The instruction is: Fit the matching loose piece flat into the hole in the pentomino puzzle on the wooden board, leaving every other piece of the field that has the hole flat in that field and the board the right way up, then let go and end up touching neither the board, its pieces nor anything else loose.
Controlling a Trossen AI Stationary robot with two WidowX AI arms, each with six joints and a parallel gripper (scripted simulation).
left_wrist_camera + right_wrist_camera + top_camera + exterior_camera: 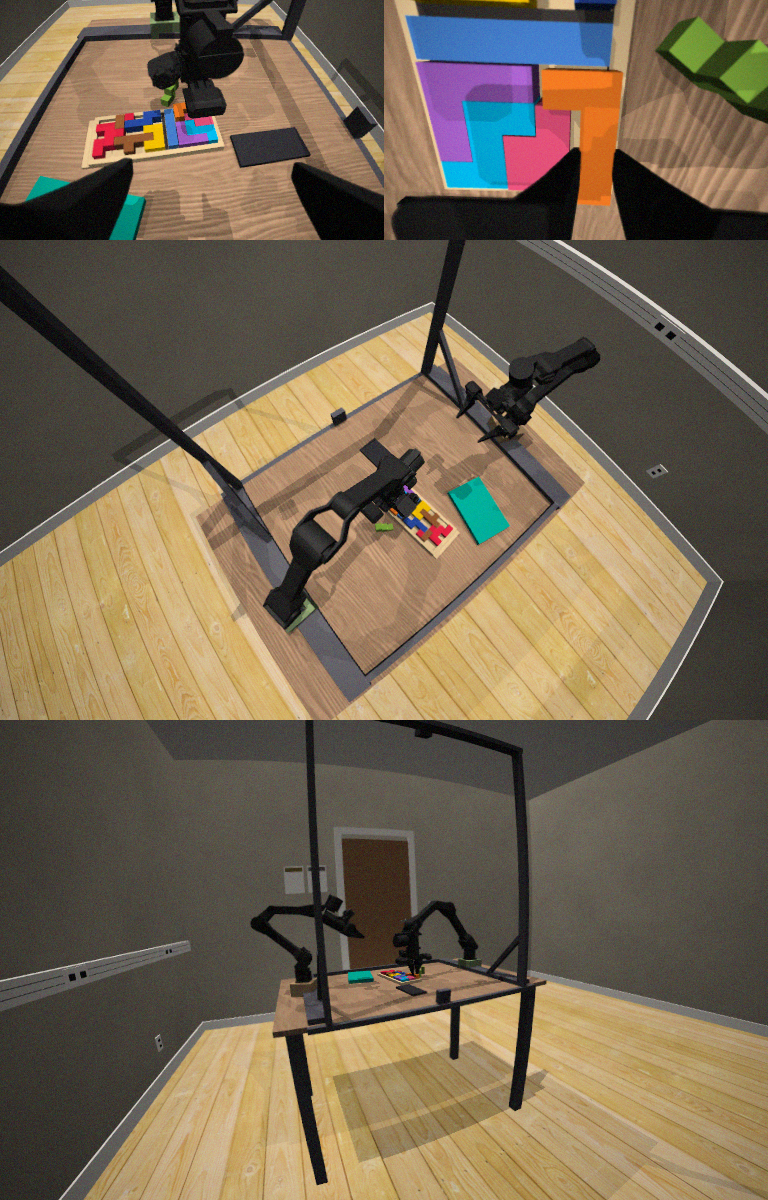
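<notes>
Now: right hand 30 mm to the right of the pink piece and 50 mm above it. Also, from my right hand: green piece: 50 mm ahead, 60 mm to the right, 30 mm below; then orange piece: 10 mm ahead, 10 mm to the left, 40 mm below; then wooden puzzle board: 90 mm ahead, 50 mm to the left, 60 mm below.
</notes>
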